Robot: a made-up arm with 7 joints. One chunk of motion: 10 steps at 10 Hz.
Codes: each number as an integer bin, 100 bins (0 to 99) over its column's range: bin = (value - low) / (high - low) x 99, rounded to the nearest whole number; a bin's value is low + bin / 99 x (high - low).
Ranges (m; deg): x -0.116..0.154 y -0.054..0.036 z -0.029..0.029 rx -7..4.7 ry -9.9..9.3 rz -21.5..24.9
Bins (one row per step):
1: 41 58 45 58 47 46
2: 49 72 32 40 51 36
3: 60 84 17 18 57 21
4: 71 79 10 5 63 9
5: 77 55 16 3 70 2
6: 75 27 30 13 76 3
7: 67 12 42 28 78 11
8: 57 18 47 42 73 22
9: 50 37 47 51 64 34
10: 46 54 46 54 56 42
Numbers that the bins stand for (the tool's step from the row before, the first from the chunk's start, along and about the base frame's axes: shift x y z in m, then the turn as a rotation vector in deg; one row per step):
1: -0.00418 -0.00127 -0.00264 -0.145 -0.785 0.060
2: 0.01764 0.01145 -0.01025 -2.273 -0.009 -4.627
3: 0.04764 0.02236 -0.01904 -4.873 1.155 -11.658
4: 0.07764 0.01782 -0.02314 -6.409 2.318 -17.282
5: 0.09400 -0.00400 -0.01963 -6.645 3.676 -20.563
6: 0.08855 -0.02945 -0.01142 -5.464 4.839 -20.094
7: 0.06673 -0.04309 -0.00439 -3.691 5.227 -16.344
8: 0.03945 -0.03764 -0.00146 -2.036 4.258 -11.189
9: 0.02036 -0.02036 -0.00146 -0.973 2.512 -5.565
10: 0.00945 -0.00491 -0.00205 -0.618 0.961 -1.815

